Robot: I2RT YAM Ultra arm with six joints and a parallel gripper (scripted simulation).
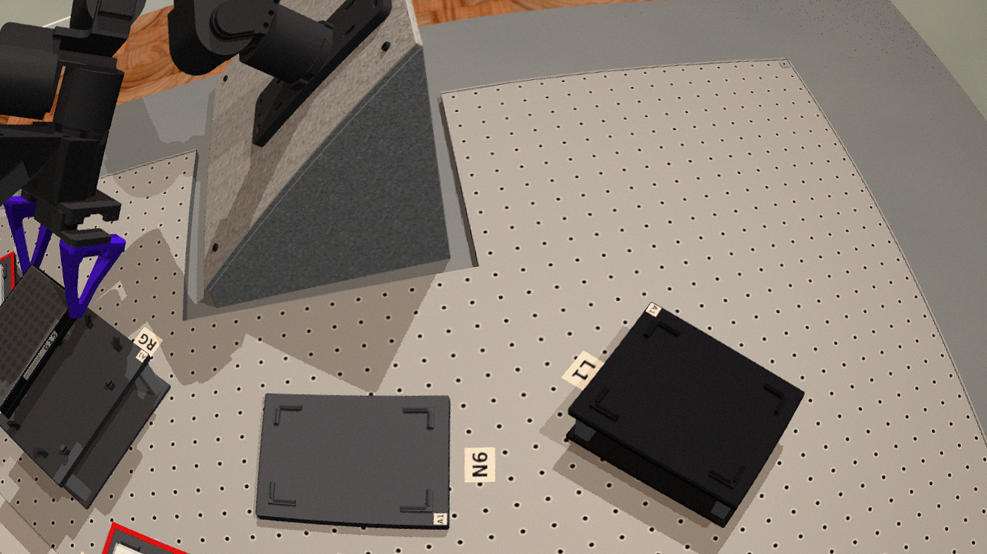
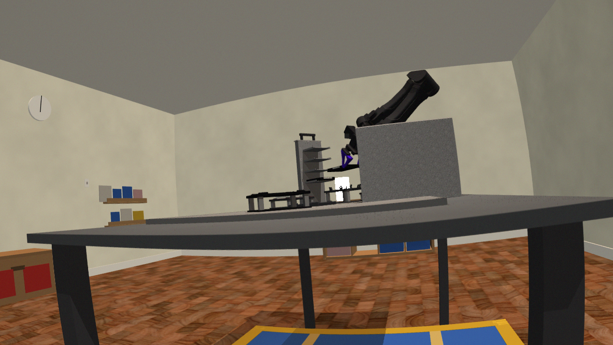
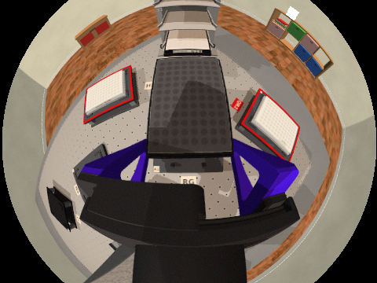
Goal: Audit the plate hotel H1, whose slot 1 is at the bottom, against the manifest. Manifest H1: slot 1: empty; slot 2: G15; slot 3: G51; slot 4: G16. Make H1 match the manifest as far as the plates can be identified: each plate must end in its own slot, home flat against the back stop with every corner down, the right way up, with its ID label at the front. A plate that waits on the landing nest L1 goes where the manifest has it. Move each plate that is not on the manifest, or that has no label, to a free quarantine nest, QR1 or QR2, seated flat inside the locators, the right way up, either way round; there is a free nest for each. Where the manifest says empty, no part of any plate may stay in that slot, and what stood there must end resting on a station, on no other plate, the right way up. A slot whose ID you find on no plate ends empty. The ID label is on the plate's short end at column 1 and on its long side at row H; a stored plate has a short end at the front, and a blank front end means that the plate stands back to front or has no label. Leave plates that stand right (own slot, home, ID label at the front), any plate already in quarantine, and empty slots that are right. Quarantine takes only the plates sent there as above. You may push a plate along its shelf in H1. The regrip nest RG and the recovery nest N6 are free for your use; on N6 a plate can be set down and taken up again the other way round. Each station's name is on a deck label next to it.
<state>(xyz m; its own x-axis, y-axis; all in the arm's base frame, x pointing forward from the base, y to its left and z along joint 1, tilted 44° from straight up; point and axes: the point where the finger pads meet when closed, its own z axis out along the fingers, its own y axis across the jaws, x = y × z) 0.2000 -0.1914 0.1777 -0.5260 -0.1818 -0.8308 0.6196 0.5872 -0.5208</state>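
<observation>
Now: the regrip nest RG 100 mm below my hand, 40 mm ahead of it and 30 mm to the right of it. Round my hand: quarantine nest QR2: 200 mm to the right, 120 mm below, 80 mm behind; quarantine nest QR1: 260 mm ahead, 120 mm below, 70 mm to the left; recovery nest N6: 250 mm to the left, 150 mm below, 110 mm ahead.
</observation>
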